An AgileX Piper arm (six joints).
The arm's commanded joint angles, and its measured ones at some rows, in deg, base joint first. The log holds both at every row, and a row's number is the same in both.
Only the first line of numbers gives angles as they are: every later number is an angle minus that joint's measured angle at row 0.
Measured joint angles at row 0: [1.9 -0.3 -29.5 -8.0 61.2 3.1]
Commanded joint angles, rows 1 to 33: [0.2 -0.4 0.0 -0.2 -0.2 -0.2]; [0.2 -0.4 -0.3 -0.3 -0.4 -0.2]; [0.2 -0.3 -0.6 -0.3 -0.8 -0.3]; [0.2 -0.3 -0.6 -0.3 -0.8 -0.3]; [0.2 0.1 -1.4 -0.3 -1.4 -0.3]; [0.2 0.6 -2.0 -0.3 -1.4 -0.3]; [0.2 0.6 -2.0 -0.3 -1.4 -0.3]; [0.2 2.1 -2.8 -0.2 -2.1 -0.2]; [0.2 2.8 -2.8 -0.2 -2.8 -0.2]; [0.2 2.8 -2.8 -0.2 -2.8 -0.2]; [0.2 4.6 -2.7 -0.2 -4.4 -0.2]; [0.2 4.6 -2.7 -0.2 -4.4 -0.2]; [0.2 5.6 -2.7 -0.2 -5.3 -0.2]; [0.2 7.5 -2.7 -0.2 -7.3 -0.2]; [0.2 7.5 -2.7 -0.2 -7.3 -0.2]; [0.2 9.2 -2.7 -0.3 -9.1 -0.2]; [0.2 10.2 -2.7 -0.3 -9.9 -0.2]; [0.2 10.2 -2.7 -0.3 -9.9 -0.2]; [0.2 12.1 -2.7 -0.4 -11.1 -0.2]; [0.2 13.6 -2.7 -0.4 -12.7 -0.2]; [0.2 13.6 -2.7 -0.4 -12.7 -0.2]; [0.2 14.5 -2.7 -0.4 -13.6 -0.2]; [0.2 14.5 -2.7 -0.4 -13.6 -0.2]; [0.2 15.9 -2.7 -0.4 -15.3 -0.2]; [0.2 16.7 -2.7 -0.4 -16.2 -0.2]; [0.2 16.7 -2.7 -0.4 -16.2 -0.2]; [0.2 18.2 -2.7 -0.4 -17.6 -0.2]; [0.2 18.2 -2.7 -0.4 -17.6 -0.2]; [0.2 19.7 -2.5 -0.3 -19.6 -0.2]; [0.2 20.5 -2.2 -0.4 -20.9 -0.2]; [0.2 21.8 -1.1 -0.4 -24.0 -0.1]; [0.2 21.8 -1.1 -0.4 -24.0 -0.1]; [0.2 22.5 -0.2 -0.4 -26.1 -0.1]
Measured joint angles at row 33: [0.0 21.0 -1.6 -0.1 -20.8 0.0]
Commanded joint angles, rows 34 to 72: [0.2 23.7 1.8 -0.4 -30.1 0.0]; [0.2 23.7 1.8 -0.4 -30.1 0.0]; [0.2 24.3 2.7 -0.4 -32.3 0.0]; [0.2 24.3 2.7 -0.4 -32.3 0.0]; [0.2 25.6 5.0 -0.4 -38.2 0.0]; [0.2 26.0 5.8 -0.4 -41.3 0.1]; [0.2 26.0 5.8 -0.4 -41.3 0.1]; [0.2 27.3 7.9 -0.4 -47.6 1.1]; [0.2 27.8 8.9 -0.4 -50.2 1.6]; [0.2 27.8 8.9 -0.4 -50.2 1.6]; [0.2 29.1 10.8 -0.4 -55.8 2.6]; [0.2 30.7 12.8 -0.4 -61.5 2.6]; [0.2 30.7 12.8 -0.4 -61.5 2.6]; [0.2 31.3 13.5 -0.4 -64.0 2.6]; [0.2 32.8 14.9 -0.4 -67.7 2.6]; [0.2 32.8 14.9 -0.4 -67.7 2.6]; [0.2 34.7 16.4 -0.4 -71.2 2.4]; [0.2 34.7 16.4 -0.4 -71.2 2.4]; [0.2 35.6 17.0 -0.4 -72.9 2.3]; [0.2 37.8 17.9 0.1 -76.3 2.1]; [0.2 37.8 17.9 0.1 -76.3 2.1]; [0.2 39.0 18.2 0.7 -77.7 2.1]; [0.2 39.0 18.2 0.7 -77.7 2.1]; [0.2 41.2 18.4 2.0 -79.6 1.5]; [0.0 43.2 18.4 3.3 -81.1 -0.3]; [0.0 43.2 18.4 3.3 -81.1 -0.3]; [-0.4 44.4 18.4 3.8 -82.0 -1.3]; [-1.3 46.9 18.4 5.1 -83.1 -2.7]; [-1.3 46.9 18.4 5.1 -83.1 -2.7]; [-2.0 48.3 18.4 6.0 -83.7 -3.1]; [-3.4 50.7 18.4 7.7 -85.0 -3.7]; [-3.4 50.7 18.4 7.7 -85.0 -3.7]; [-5.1 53.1 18.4 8.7 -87.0 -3.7]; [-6.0 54.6 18.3 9.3 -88.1 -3.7]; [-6.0 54.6 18.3 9.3 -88.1 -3.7]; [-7.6 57.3 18.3 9.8 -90.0 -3.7]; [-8.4 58.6 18.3 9.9 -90.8 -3.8]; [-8.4 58.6 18.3 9.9 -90.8 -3.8]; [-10.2 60.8 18.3 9.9 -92.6 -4.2]
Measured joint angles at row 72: [-8.1 58.1 18.2 9.4 -89.1 -3.1]
